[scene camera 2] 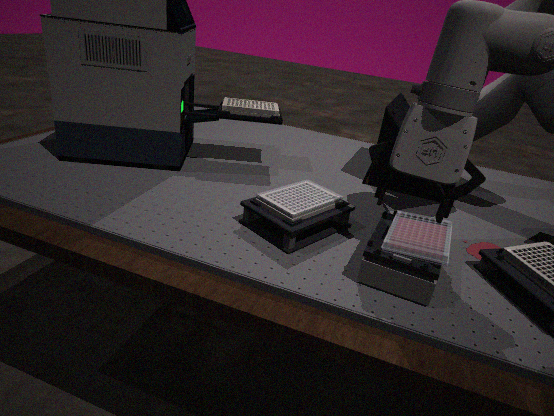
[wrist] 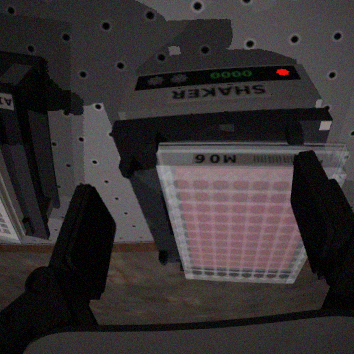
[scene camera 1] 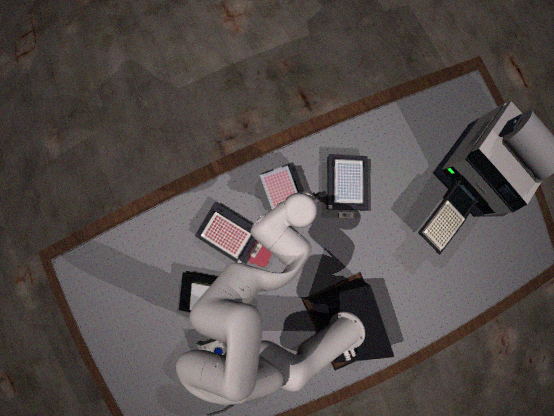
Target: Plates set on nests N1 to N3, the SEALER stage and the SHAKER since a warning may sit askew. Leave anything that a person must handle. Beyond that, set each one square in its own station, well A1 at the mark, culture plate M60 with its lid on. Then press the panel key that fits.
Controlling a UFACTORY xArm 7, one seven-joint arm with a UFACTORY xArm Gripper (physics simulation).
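Observation:
A pink plate under a clear lid [scene camera 1: 279, 186] [scene camera 2: 419, 235] [wrist: 235, 215] lies askew on the SHAKER [scene camera 2: 397, 284] [wrist: 220, 95], turned and shifted to one side. Its upside-down label seems to read M06. My gripper [scene camera 2: 411, 210] [wrist: 194, 191] is open and empty; in the wrist view one finger overlaps the plate's right side and the other stands apart from its left side. A pale plate [scene camera 1: 348, 181] [scene camera 2: 300, 199] sits on a dark nest. A red-welled plate [scene camera 1: 226, 234] [scene camera 2: 540, 261] sits on another nest. A cream plate [scene camera 1: 444, 226] [scene camera 2: 250, 106] rests on the sealer's extended stage.
The sealer [scene camera 1: 500, 155] [scene camera 2: 120, 90] shows a green light. A red patch [scene camera 1: 260, 256] [scene camera 2: 482, 249] lies near the red-welled plate's nest. A black frame [scene camera 1: 185, 292] with a white area is partly hidden by my arm. A dark block [scene camera 1: 372, 320] stands beside the arm's base.

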